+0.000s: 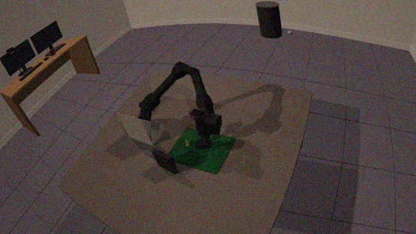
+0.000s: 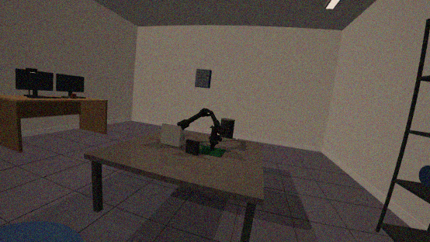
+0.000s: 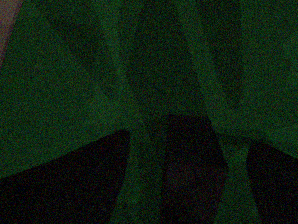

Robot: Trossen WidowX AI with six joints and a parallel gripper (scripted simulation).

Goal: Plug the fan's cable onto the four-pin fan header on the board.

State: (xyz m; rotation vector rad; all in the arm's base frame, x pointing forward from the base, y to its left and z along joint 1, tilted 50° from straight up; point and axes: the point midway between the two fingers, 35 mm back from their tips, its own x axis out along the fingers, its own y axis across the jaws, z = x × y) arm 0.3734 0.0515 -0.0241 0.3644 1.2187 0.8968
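Right now my gripper tip is 30 mm to the left of the green board, 30 mm past it and 30 mm above it. The rest, counted from my gripper tip: dark fan (190 mm to the right, 140 mm behind, 40 mm above); then dark fan plug (10 mm behind, 10 mm above).
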